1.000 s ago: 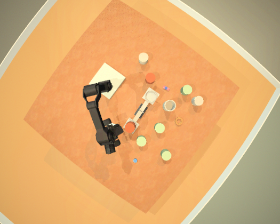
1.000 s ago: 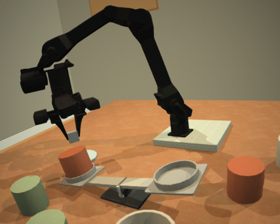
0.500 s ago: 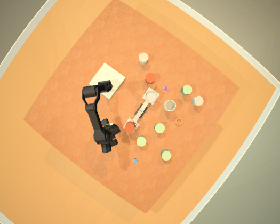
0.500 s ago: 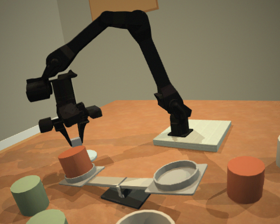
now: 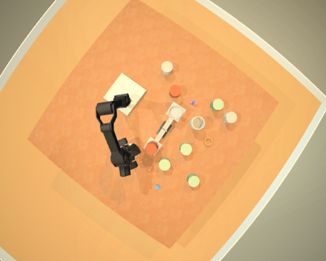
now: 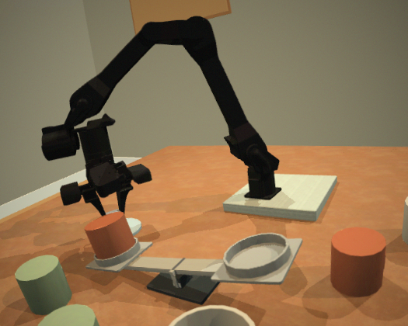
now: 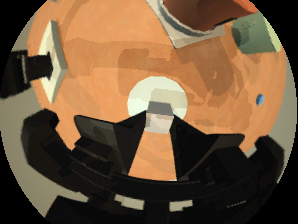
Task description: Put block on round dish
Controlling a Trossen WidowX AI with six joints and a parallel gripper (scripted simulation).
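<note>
My gripper tip is 2 cm above the round white dish. Also, from my gripper tip: balance 25 cm to the left, 8 cm ahead, 1 cm above; then blue disc 28 cm ahead, 7 cm to the right, 2 cm below; then grey block right at my gripper tip.
</note>
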